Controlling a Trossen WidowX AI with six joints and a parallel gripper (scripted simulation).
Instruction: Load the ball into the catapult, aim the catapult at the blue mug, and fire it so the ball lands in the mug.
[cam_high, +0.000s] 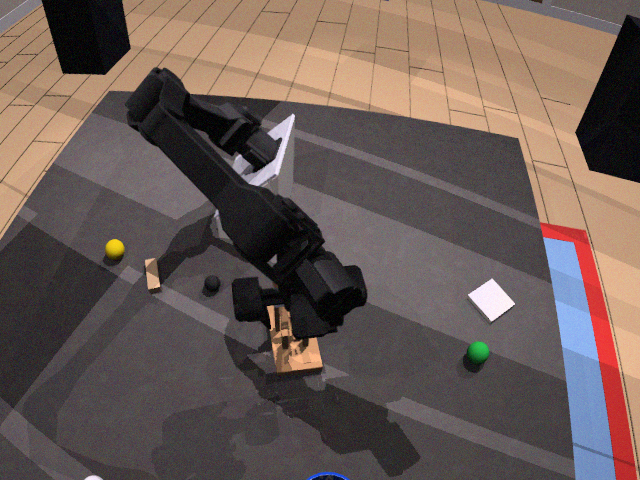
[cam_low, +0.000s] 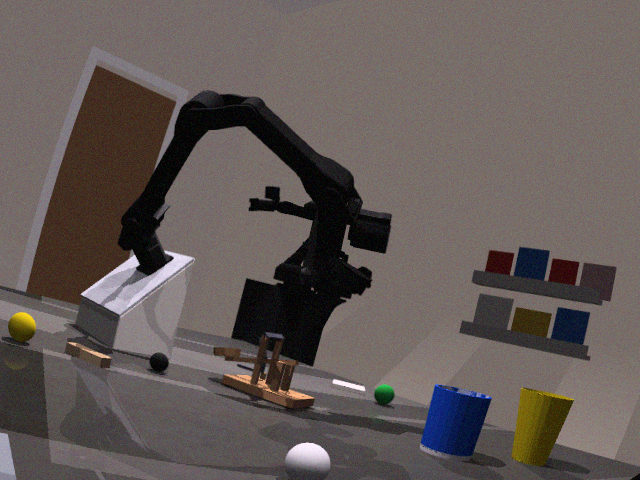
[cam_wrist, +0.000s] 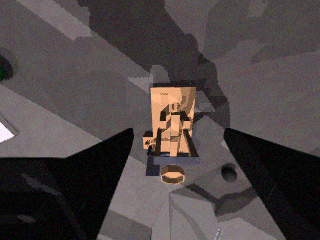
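Right now the black ball is 190 mm to the right of my gripper tip, 110 mm below it and 110 mm behind it. Round my gripper tip: blue mug (270 mm ahead, 100 mm below, 90 mm to the left); then catapult upright frame (50 mm behind, 40 mm below, 20 mm to the right); then green ball (330 mm to the left, 100 mm below, 50 mm behind).
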